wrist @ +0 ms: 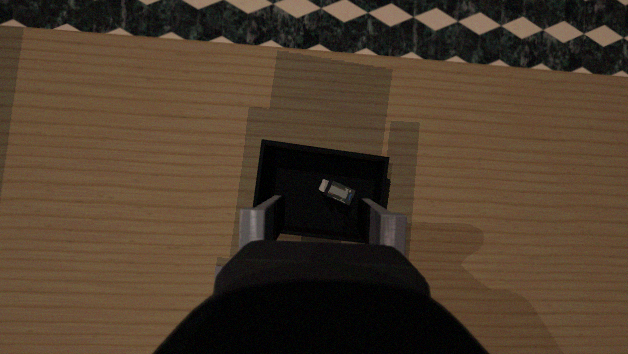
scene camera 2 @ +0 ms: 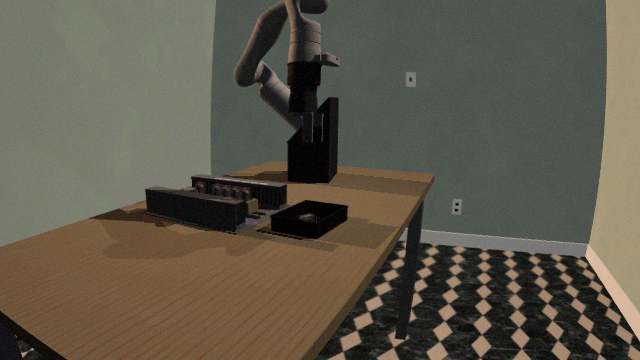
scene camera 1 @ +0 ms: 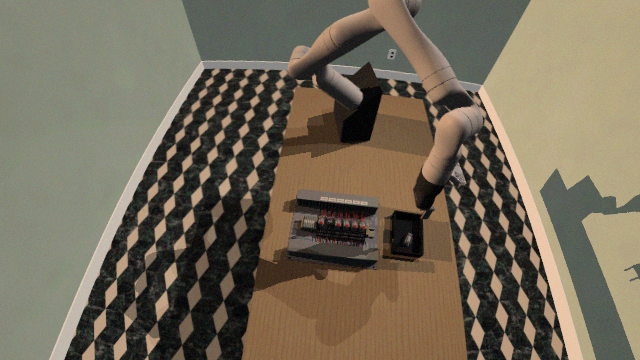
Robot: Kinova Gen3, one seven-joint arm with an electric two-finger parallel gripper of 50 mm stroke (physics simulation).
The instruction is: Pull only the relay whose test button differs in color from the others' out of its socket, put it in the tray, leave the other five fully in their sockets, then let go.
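Note:
The pulled relay lies on its side on the floor of the black tray. A small bluish spot shows at one end of it in the wrist view. My gripper is open and empty, high above the tray, with its fingers apart from the relay. The other relays, with red marks on top, stand in the socket row, with one dark gap second from the left in scene camera 1. Their exact seating is too small to tell.
The grey panel with the sockets lies beside the tray. Two raised slotted ducts run along both sides of the relay row. The black arm base mount stands at the table's far end.

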